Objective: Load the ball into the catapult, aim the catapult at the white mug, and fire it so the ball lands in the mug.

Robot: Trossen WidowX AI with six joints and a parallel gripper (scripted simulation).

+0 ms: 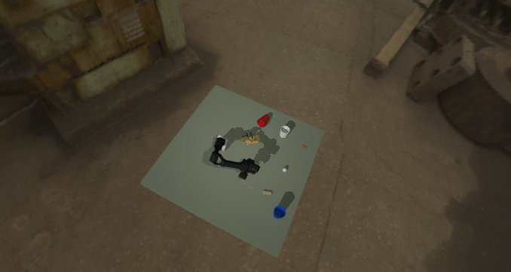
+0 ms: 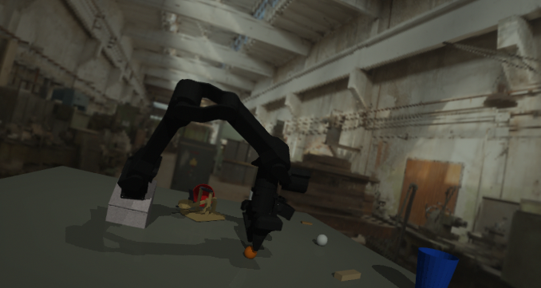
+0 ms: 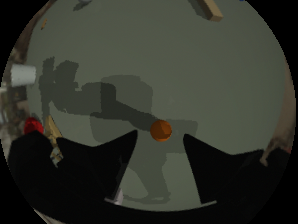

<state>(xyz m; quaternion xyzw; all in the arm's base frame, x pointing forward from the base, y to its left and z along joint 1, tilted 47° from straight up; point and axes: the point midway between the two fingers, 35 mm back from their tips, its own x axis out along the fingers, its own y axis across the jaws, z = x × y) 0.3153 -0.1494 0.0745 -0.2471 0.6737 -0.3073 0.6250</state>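
My gripper tip is now 20 mm above the orange ball. Also, from my gripper tip: white ball: 310 mm ahead, 170 mm to the left, 10 mm below; then blue cup: 380 mm ahead, 230 mm to the right; then catapult: 320 mm to the left, 120 mm behind, 20 mm above.
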